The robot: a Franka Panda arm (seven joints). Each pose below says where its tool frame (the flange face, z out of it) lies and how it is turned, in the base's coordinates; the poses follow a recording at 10 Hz.
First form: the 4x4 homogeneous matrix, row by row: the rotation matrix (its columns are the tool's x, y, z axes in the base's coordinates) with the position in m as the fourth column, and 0 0 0 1 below. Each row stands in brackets.
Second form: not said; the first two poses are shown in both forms.
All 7 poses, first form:
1: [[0.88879 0.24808 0.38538 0.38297], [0.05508 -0.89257 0.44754 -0.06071], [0.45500 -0.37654 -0.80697 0.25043], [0 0 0 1]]
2: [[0.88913 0.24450 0.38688 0.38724], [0.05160 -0.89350 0.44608 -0.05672], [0.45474 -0.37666 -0.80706 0.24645], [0 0 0 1]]
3: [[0.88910 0.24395 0.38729 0.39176], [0.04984 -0.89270 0.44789 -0.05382], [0.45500 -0.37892 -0.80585 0.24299], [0 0 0 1]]
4: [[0.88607 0.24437 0.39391 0.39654], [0.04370 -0.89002 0.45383 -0.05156], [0.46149 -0.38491 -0.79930 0.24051], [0 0 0 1]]
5: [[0.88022 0.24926 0.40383 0.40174], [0.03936 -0.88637 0.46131 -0.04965], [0.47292 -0.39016 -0.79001 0.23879], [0 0 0 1]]
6: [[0.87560 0.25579 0.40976 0.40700], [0.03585 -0.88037 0.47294 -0.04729], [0.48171 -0.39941 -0.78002 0.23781], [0 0 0 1]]
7: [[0.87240 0.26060 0.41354 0.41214], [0.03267 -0.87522 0.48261 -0.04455], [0.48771 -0.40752 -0.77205 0.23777], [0 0 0 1]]
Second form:
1: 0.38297 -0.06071 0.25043 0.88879 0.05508 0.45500 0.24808 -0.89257 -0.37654
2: 0.38724 -0.05672 0.24645 0.88913 0.05160 0.45474 0.24450 -0.89350 -0.37666
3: 0.39176 -0.05382 0.24299 0.88910 0.04984 0.45500 0.24395 -0.89270 -0.37892
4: 0.39654 -0.05156 0.24051 0.88607 0.04370 0.46149 0.24437 -0.89002 -0.38491
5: 0.40174 -0.04965 0.23879 0.88022 0.03936 0.47292 0.24926 -0.88637 -0.39016
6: 0.40700 -0.04729 0.23781 0.87560 0.03585 0.48171 0.25579 -0.88037 -0.39941
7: 0.41214 -0.04455 0.23777 0.87240 0.03267 0.48771 0.26060 -0.87522 -0.40752
